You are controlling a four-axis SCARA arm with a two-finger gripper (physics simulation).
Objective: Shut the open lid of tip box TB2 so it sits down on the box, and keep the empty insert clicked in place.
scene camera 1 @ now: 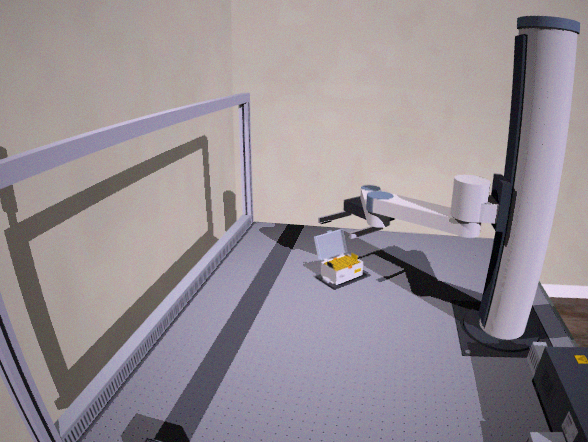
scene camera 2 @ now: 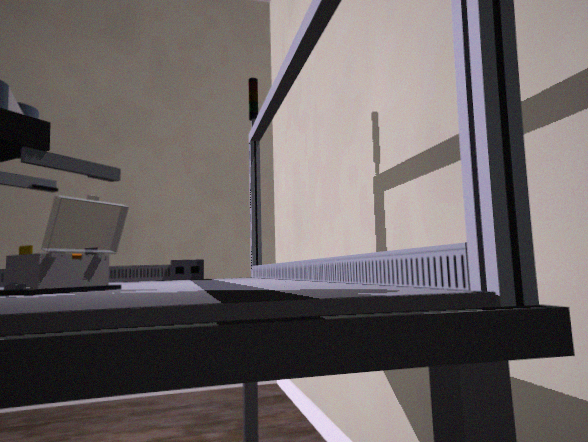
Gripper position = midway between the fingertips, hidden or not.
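Visible here are my gripper [scene camera 2: 85, 181], likewise at [scene camera 1: 334, 227], and a clear lid [scene camera 2: 89, 226], likewise at [scene camera 1: 332, 243].
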